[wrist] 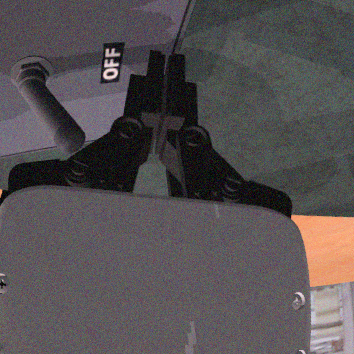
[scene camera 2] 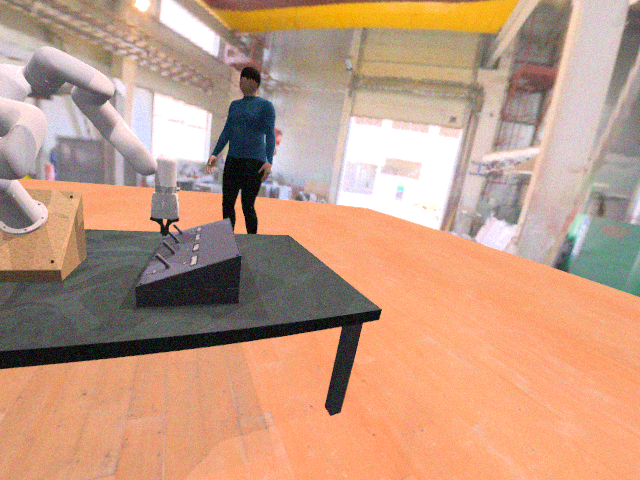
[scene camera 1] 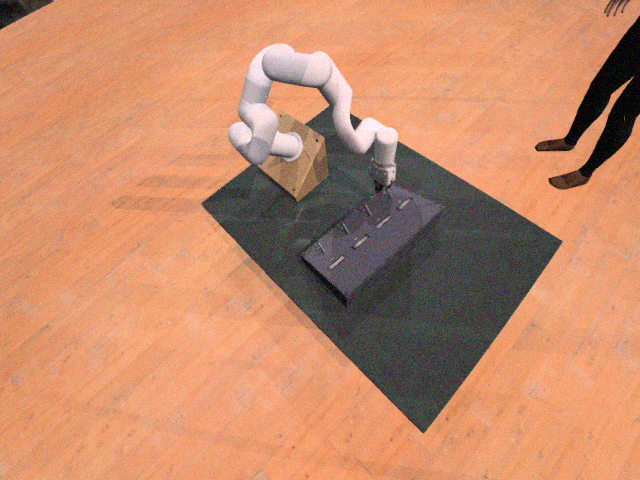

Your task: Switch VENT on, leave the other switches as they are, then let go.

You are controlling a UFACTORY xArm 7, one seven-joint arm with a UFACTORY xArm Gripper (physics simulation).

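Seen in the pictures: gripper, fingertip midpoint: point(wrist: 161, 73) point(scene camera 2: 164, 235) point(scene camera 1: 378, 189); arm's base at its link origin: point(scene camera 2: 23, 217) point(scene camera 1: 291, 147).
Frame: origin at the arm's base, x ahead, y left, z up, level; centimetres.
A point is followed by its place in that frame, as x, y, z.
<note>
A dark sloped switch panel point(scene camera 1: 392, 240) @(60.5, 0.2, -2.1) point(scene camera 2: 211, 276) @(57.8, -26.3, -6.9) carries a row of several grey levers. The lever beside my gripper, at the row's far end, shows in the wrist view as a thick grey lever point(wrist: 50, 112) @(42.9, 15.7, -4.6) and in scene camera 2 as a thin one point(scene camera 2: 177, 228) @(43.3, 15.7, -5.0). In the wrist view it leans right, toward the side of its OFF label point(wrist: 112, 63) @(40.9, 16.2, -8.6). The word VENT does not show in the wrist view. My gripper point(scene camera 1: 379, 189) @(38.4, 15.9, -8.2) point(scene camera 2: 164, 232) @(38.4, 15.9, -8.2) point(wrist: 161, 73) @(38.4, 15.9, -8.2) is shut and empty, to the right of that lever near the panel's edge, with a gap between fingertips and lever. Fingertip contact with the panel cannot be told.
The other levers point(scene camera 1: 321, 248) @(44.7, -20.1, -4.8) point(scene camera 1: 345, 228) @(44.3, -7.9, -4.9) point(scene camera 1: 368, 209) @(44.1, 4.3, -4.7) stand along the same row. The panel sits on a dark table point(scene camera 1: 454, 320) @(93.8, -0.1, -15.8) point(scene camera 2: 289, 289) @(83.2, -17.6, -15.8). The arm's wooden base block point(scene camera 1: 312, 175) @(13.7, -0.1, -7.1) point(scene camera 2: 69, 237) @(13.6, -2.7, -5.0) is behind it. A person point(scene camera 2: 250, 129) stands beyond the table.
</note>
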